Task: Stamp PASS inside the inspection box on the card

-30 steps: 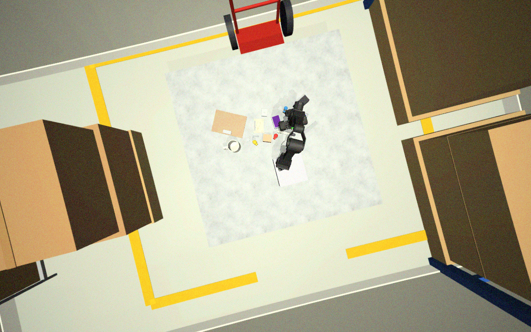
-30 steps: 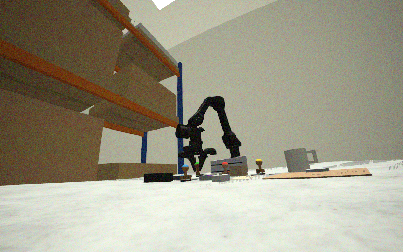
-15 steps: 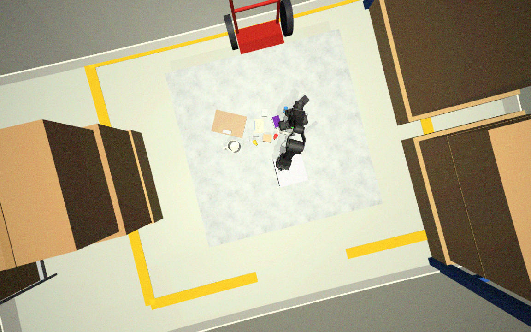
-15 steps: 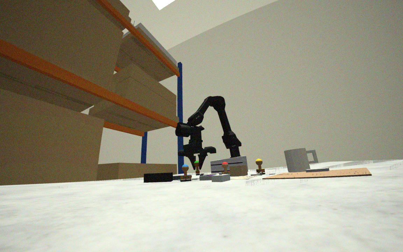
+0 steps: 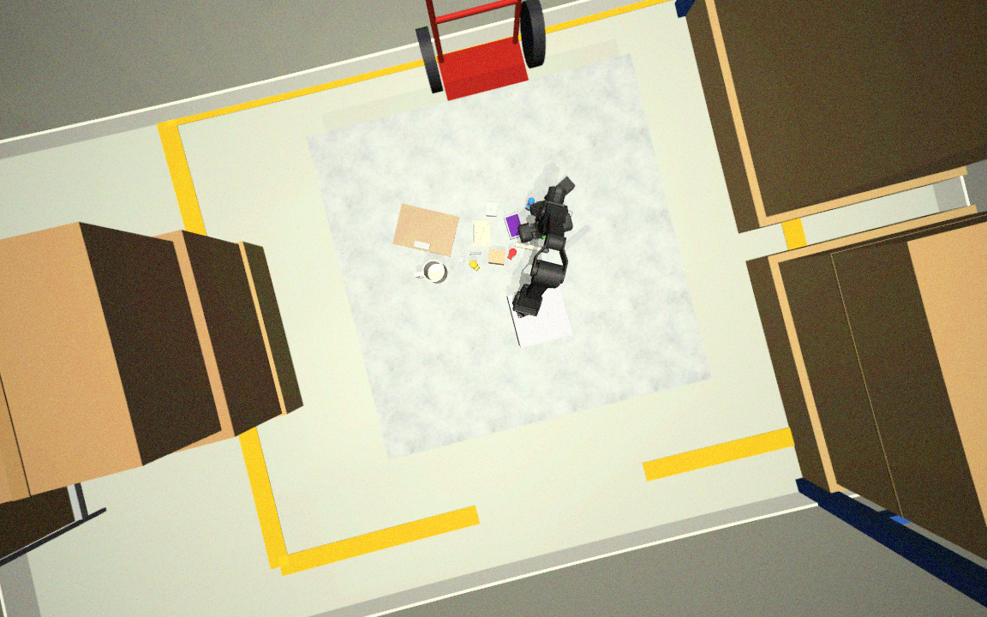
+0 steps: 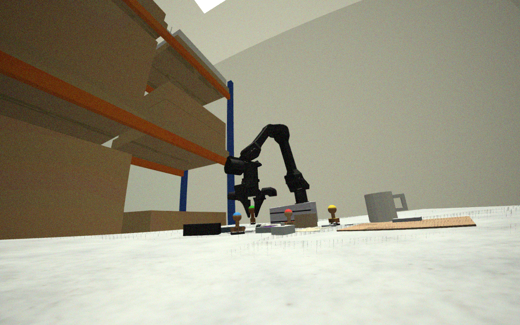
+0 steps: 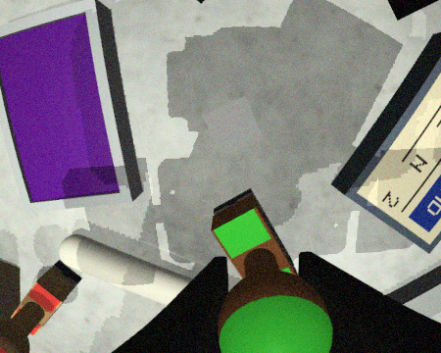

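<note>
The purple ink pad is 8 cm to the left of my gripper tip, 7 cm ahead of it and 4 cm below it. The rest, counted from my gripper tip: blue-and-white tin (9 cm to the right, 3 cm below, 2 cm ahead); green-knobbed stamp (right at my gripper tip); marker (4 cm below, 4 cm behind, 3 cm to the left).
</note>
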